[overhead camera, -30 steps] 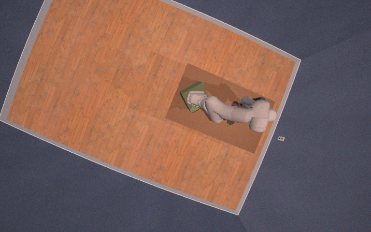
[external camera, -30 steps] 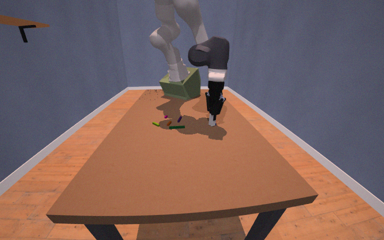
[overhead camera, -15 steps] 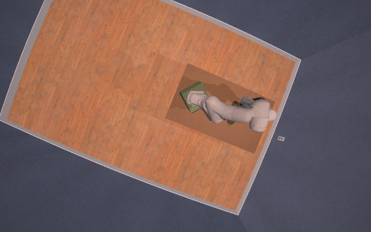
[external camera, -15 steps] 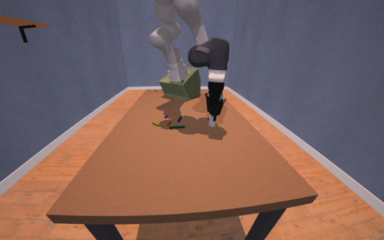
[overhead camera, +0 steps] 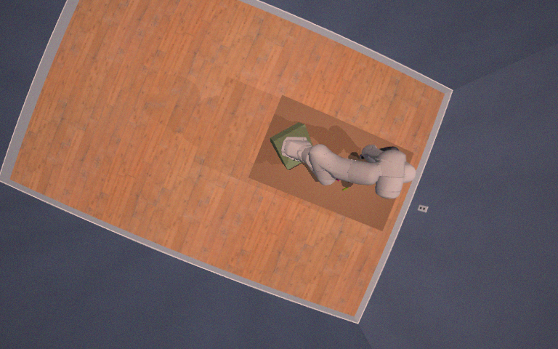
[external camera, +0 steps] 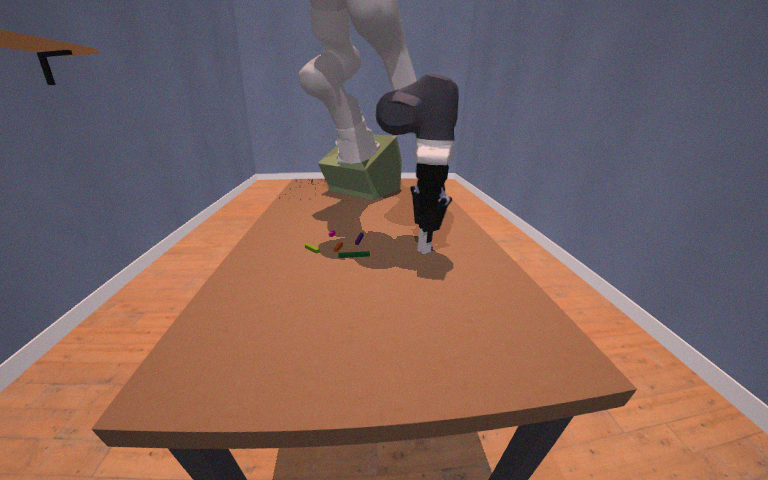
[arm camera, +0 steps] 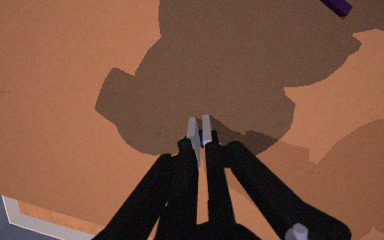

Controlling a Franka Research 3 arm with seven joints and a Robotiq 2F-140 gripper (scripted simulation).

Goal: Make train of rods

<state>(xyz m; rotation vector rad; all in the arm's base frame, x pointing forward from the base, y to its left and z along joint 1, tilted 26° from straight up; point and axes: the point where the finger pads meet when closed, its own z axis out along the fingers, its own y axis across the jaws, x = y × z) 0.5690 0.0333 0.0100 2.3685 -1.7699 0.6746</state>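
Now: the purple rod 12 cm behind my hand, 15 cm to the right of it and 3 cm below it. From my hand the other things lie so: green rod: 3 cm behind, 18 cm to the right, 3 cm below; orange rod: 9 cm behind, 21 cm to the right, 3 cm below; magenta rod: 18 cm behind, 22 cm to the right, 3 cm below.
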